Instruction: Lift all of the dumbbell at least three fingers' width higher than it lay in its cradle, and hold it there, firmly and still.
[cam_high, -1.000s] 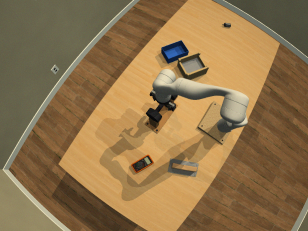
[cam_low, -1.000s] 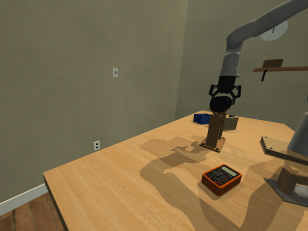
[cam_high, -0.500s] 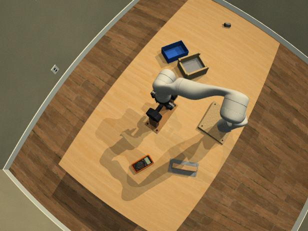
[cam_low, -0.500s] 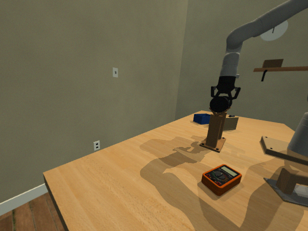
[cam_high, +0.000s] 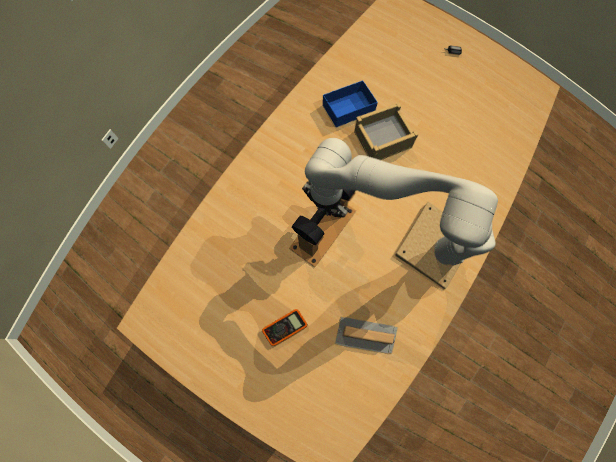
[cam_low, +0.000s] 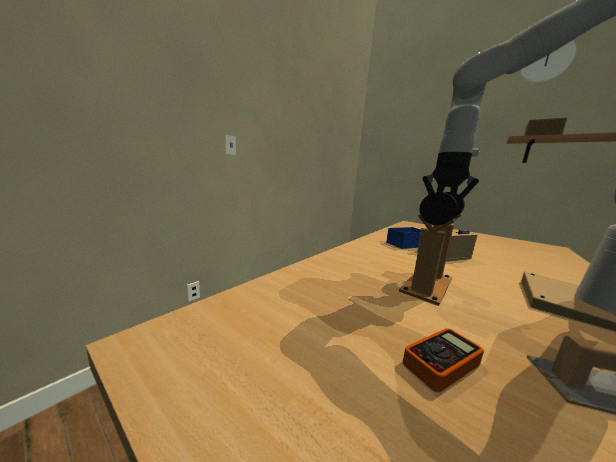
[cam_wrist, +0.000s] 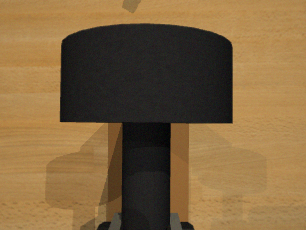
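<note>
Right now the wooden cradle is 140 mm below my hand. Also, from my hand: black dumbbell: right at my hand; then wooden box: 390 mm to the right, 190 mm below.
</note>
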